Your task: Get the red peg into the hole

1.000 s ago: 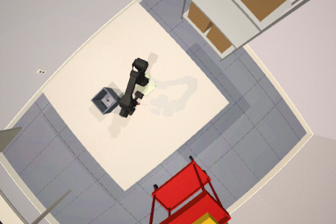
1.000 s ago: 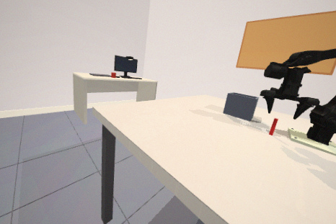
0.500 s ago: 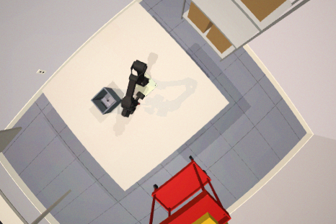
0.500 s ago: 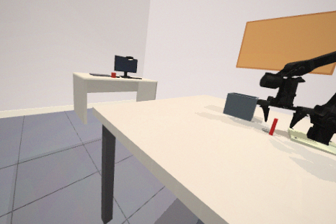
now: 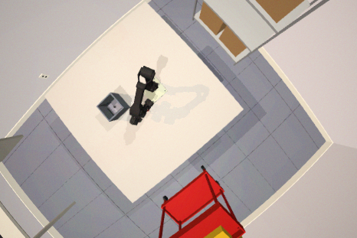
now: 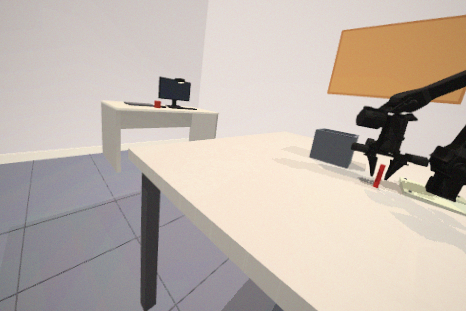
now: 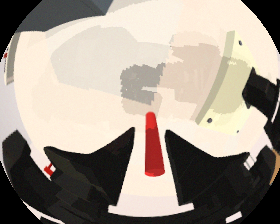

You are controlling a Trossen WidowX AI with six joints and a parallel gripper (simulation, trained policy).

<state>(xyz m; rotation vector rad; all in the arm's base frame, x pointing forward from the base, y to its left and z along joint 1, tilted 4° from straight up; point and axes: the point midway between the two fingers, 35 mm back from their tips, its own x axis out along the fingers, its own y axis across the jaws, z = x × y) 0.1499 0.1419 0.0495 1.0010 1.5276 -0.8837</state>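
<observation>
Right now my gripper tip is 210 mm short of the plate, 170 mm to the left of it and 10 mm below it. The rest, counted from my gripper tip: red peg: 10 mm above.
</observation>
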